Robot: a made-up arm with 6 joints. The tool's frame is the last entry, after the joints.
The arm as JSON. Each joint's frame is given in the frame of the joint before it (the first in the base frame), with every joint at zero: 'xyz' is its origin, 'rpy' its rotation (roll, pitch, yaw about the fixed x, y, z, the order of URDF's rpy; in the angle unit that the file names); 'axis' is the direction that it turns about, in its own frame. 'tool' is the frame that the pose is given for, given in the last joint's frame.
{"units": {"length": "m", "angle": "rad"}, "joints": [
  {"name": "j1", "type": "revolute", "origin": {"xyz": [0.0, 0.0, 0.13], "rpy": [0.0, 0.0, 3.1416]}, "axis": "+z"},
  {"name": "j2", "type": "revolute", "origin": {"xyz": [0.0, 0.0, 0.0], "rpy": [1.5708, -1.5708, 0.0]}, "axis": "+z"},
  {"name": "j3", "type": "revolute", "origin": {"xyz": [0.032, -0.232, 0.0], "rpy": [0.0, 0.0, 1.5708]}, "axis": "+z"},
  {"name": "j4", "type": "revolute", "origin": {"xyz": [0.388, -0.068, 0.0], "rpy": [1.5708, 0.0, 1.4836]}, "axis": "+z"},
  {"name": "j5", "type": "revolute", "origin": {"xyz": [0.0, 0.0, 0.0], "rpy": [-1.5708, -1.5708, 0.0]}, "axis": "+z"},
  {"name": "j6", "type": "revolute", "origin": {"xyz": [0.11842, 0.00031, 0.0], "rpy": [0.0, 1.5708, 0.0]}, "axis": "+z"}
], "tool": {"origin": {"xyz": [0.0, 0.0, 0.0], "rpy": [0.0, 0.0, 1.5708]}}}
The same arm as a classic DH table. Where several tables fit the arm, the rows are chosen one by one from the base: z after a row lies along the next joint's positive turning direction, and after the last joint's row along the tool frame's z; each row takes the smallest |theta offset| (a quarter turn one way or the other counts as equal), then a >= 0, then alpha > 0; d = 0 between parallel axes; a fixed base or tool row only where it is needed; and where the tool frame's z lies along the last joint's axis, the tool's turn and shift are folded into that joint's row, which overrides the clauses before.
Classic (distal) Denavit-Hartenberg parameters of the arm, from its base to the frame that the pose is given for. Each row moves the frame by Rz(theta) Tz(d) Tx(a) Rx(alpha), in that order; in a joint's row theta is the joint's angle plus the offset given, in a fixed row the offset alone. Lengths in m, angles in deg.
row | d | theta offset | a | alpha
j1 | 0.1300 | 0.00 | 0.0000 | -90.00
j2 | 0.0000 | 7.85 | -0.2342 | 0.00
j3 | 0.0000 | 77.15 | -0.0339 | 90.00
j4 | 0.3924 | 0.00 | 0.0000 | -90.00
j5 | 0.0000 | 0.00 | 0.0003 | 90.00
j6 | 0.1184 | 0.00 | 0.0000 | 0.00

